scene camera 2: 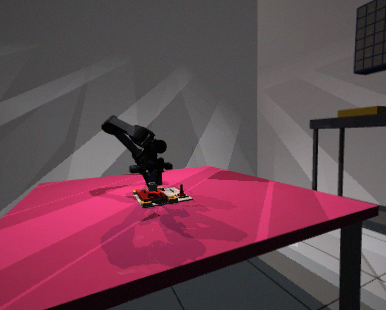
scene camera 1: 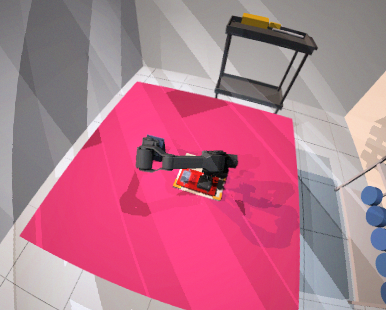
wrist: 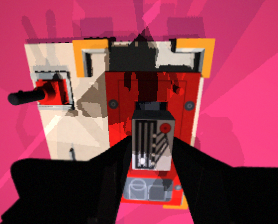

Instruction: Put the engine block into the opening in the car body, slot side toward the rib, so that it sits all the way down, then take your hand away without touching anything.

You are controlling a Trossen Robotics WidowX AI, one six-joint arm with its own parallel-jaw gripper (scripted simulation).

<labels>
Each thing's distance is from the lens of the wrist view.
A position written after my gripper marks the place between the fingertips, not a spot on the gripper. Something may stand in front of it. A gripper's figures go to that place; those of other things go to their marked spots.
my gripper (wrist: 151, 140): 12 cm
grey engine block (wrist: 152, 130): 10 cm
</labels>
